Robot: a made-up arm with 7 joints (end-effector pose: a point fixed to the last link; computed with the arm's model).
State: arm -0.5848 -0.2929 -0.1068 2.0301 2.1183 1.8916 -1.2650
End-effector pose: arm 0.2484 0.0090 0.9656 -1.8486 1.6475 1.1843
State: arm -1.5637 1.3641 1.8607 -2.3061 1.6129 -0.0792 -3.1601
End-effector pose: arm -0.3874 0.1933 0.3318 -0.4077 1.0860 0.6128
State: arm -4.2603 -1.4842 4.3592 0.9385 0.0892 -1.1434 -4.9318
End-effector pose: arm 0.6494 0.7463 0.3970 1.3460 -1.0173 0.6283
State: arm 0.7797 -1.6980 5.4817 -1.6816 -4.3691 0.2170 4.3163
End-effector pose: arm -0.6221 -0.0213 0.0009 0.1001 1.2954 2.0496
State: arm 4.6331 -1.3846 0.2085 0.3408 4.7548 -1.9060 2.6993
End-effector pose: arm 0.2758 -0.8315 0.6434 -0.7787 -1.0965 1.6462
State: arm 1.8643 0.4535 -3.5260 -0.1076 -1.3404 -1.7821 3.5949
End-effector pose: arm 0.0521 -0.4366 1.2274 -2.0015 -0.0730 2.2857
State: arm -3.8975 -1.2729 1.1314 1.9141 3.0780 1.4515 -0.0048
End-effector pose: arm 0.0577 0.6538 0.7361 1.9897 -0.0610 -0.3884
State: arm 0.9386 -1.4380 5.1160 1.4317 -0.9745 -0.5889 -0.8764
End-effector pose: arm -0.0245 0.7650 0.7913 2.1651 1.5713 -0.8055
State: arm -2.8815 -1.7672 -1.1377 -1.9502 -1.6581 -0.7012 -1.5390
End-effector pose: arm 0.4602 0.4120 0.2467 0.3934 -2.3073 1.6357
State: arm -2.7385 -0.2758 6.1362 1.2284 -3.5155 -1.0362 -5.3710
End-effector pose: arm -0.3244 0.0372 1.1106 -1.4423 0.4148 -2.0864
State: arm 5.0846 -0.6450 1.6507 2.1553 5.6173 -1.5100 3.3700
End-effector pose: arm 0.2516 -0.5089 0.6640 -0.6528 -1.8959 -1.6576
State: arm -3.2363 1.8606 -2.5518 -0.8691 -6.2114 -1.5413 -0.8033
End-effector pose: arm -0.5778 0.1888 -0.1211 -0.8623 -1.3085 1.9005
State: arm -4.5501 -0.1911 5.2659 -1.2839 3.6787 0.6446 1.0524
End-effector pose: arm -0.3797 0.4909 0.9598 1.0942 0.3945 0.4061
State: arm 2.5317 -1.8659 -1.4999 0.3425 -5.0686 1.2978 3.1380
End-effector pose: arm 0.8898 0.4094 0.3075 -2.8834 -0.3798 0.8141
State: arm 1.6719 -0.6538 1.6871 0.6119 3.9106 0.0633 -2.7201
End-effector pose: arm -0.2641 0.6873 1.1910 1.2984 1.9055 -0.2883
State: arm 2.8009 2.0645 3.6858 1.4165 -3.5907 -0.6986 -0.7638
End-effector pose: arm -0.5783 -0.4569 0.5742 -2.2829 1.9812 0.2561
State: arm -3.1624 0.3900 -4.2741 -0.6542 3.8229 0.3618 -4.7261
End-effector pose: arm -0.5241 -0.3265 1.2356 1.0986 2.0079 1.5373
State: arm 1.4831 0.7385 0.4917 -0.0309 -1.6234 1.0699 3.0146
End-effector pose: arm 0.1711 -0.7125 1.1454 0.1885 -1.7699 -0.9653
